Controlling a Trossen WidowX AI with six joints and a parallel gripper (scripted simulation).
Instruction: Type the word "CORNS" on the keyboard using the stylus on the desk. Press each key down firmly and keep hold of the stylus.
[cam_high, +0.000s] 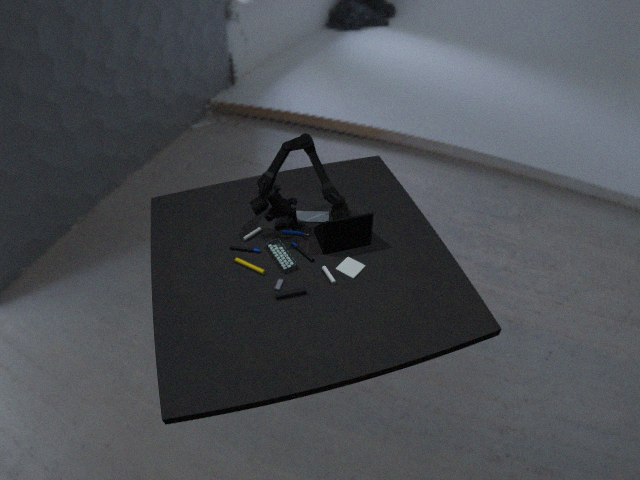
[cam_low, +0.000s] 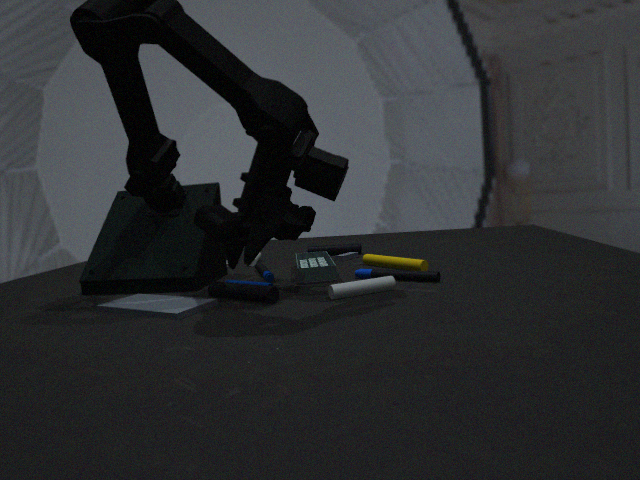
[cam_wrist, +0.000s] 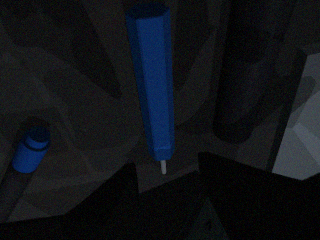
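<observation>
Right now the blue stylus is 20 mm behind my gripper tip, 10 mm to the left of it and 30 mm below it. Round my gripper tip: small grey block 130 mm ahead, 290 mm to the left, 30 mm below; yellow rod 230 mm ahead, 160 mm to the left, 30 mm below; grey flat plate 90 mm behind, 100 mm to the right, 40 mm below.
</observation>
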